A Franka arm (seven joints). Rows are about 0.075 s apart.
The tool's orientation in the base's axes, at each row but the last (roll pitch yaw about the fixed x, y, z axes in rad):
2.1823 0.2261 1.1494
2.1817 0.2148 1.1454
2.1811 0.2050 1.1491
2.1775 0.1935 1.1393
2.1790 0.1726 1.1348
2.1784 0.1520 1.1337
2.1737 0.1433 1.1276
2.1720 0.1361 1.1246
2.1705 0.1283 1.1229
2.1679 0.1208 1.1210
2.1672 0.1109 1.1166
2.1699 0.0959 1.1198
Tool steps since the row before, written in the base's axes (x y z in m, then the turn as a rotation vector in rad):
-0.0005 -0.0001 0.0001 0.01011 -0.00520 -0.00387
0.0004 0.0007 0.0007 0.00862 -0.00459 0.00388
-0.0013 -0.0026 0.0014 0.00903 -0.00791 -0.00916
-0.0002 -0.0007 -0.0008 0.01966 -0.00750 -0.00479
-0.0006 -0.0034 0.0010 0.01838 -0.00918 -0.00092
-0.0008 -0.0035 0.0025 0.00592 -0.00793 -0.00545
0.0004 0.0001 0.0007 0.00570 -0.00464 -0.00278
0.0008 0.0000 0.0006 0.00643 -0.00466 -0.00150
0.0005 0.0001 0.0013 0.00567 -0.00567 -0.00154
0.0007 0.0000 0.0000 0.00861 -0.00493 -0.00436
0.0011 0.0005 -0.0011 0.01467 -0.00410 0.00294
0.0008 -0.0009 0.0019 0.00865 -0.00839 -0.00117
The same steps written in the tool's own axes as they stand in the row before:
-0.0003 -0.0002 -0.0004 0.00027 0.00332 0.01154
0.0006 0.0007 -0.0004 -0.00144 0.00859 0.00588
-0.0031 0.0006 -0.0005 -0.00158 -0.00136 0.01496
-0.0006 -0.0007 0.0006 0.00230 0.00833 0.01977
-0.0035 0.0008 0.0005 -0.00039 0.01091 0.01743
-0.0038 0.0020 -0.0005 -0.00380 -0.00003 0.01064
0.0002 0.0008 -0.0002 -0.00133 0.00158 0.00758
0.0003 0.0009 0.0002 -0.00121 0.00303 0.00739
0.0001 0.0013 -0.0004 -0.00244 0.00273 0.00730
0.0003 0.0004 0.0005 -0.00017 0.00192 0.01067
0.0010 -0.0004 0.0012 0.00241 0.01108 0.01058
-0.0006 0.0022 -0.0001 -0.00365 0.00519 0.01031

